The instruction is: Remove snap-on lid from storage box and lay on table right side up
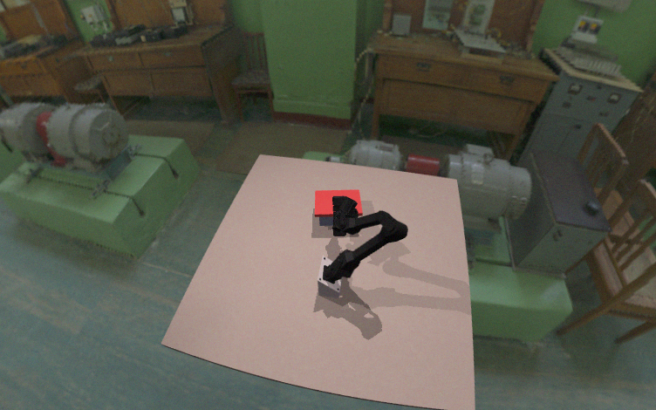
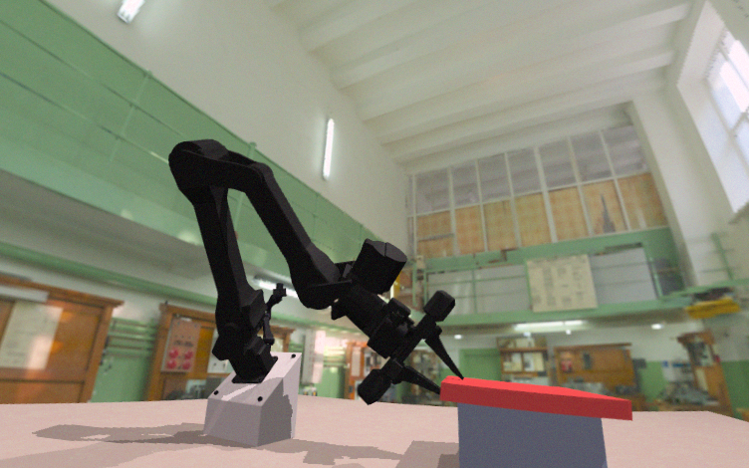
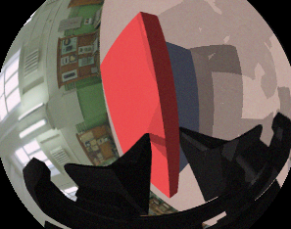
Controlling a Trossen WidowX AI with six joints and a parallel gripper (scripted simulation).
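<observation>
My gripper tip is 8 cm short of the lid and 1 cm to the right of it. The rest, counted from my gripper tip: grey-blue storage box 7 cm ahead, 5 cm below, 1 cm to the left.
</observation>
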